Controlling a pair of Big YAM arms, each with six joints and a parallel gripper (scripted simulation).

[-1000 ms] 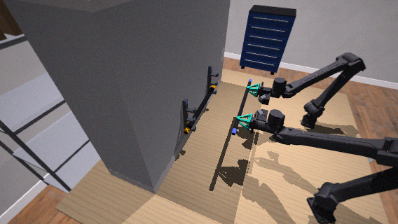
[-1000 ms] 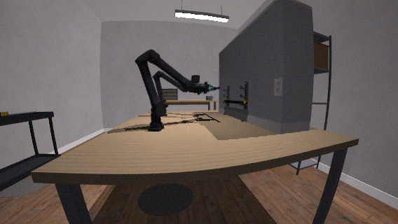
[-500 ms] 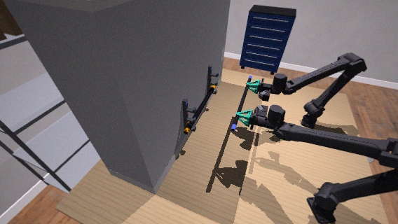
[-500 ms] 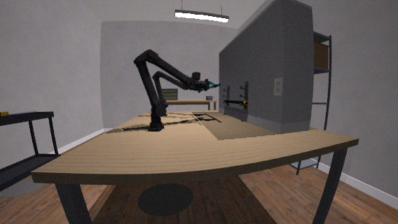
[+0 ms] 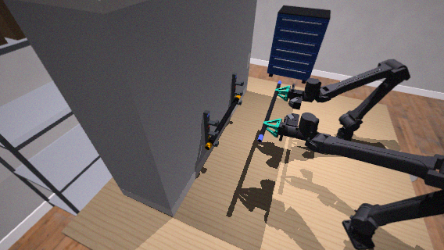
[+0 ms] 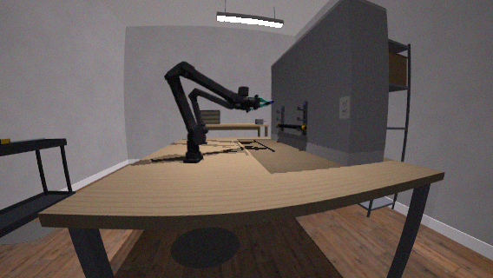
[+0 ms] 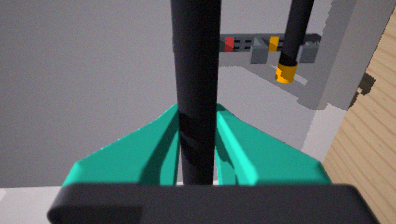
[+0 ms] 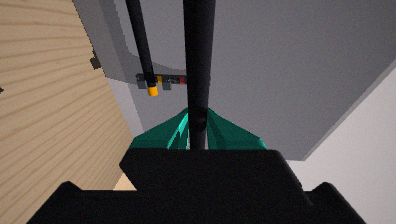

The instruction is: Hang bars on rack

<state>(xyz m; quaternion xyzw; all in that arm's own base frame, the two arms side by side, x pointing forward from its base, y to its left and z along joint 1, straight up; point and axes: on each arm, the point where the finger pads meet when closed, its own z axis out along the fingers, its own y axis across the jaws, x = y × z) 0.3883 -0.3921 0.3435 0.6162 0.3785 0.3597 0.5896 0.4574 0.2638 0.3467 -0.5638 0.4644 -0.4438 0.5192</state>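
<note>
Now: the blue-ended bar 10 mm behind my left hand and 150 mm to the right of it. Also, from my left hand: orange-ended bar (250 mm ahead, 160 mm to the right, 170 mm below); then grey wall block (430 mm ahead, 190 mm to the right, 110 mm above).
</note>
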